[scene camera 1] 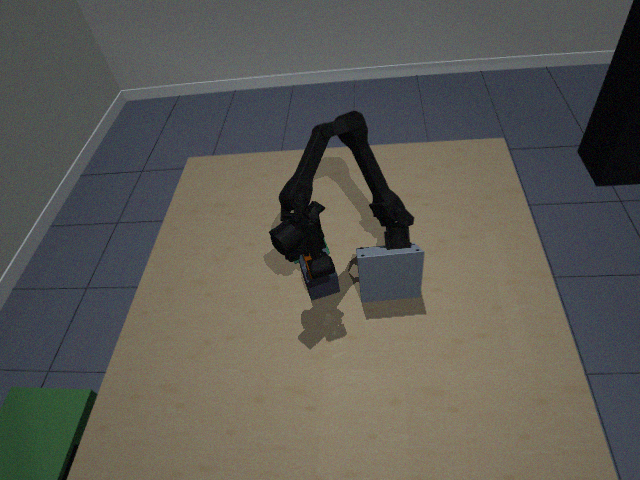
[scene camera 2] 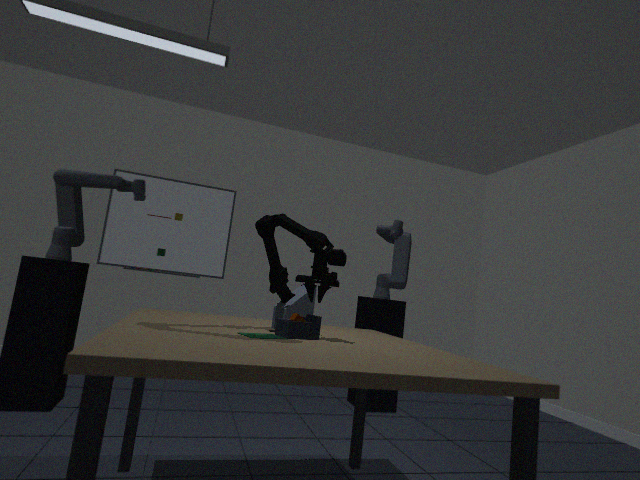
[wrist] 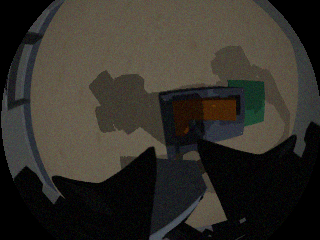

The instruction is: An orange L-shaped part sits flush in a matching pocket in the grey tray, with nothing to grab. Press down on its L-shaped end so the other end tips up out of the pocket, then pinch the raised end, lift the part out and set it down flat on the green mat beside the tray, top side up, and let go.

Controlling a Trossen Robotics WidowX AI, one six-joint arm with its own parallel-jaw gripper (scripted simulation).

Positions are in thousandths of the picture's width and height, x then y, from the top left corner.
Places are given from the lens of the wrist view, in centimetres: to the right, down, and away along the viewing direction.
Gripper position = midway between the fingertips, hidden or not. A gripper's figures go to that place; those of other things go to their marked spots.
gripper (wrist: 552, 619): 1, 2, 9
green mat (wrist: 795, 390): 24, -7, 22
